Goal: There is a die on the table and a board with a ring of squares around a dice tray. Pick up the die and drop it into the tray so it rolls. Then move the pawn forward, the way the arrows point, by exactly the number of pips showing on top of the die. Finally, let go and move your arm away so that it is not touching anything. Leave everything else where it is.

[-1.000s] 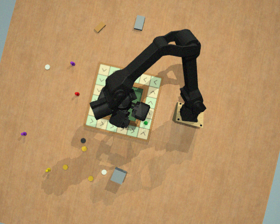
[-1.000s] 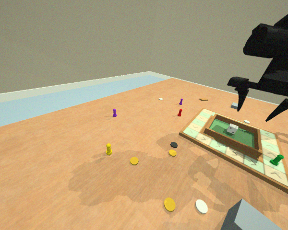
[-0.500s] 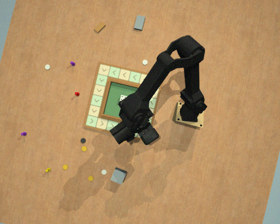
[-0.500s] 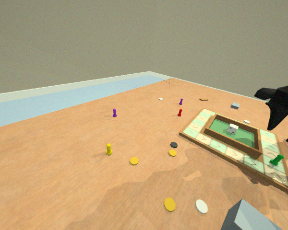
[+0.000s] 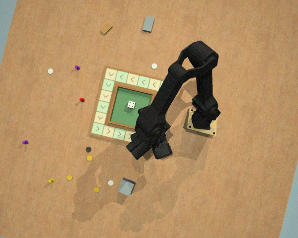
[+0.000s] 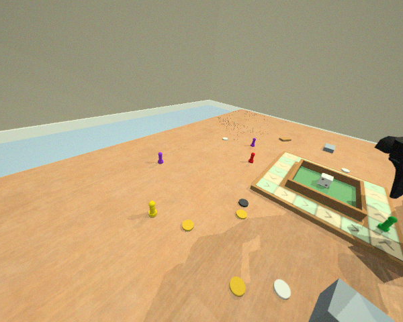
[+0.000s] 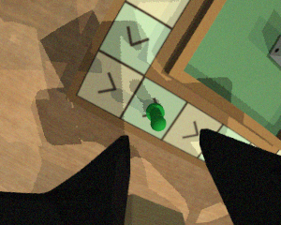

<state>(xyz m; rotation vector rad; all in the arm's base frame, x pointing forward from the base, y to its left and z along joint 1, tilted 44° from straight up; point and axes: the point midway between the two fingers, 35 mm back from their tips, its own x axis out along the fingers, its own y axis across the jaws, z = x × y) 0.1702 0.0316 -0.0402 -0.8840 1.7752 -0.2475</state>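
The green pawn lies 5 cm below my gripper tip. Also, from my gripper tip: green dice tray: 10 cm ahead, 8 cm to the right, 7 cm below; black disc: 25 cm ahead, 10 cm to the left, 7 cm below; white die: 10 cm ahead, 9 cm to the right, 5 cm below.
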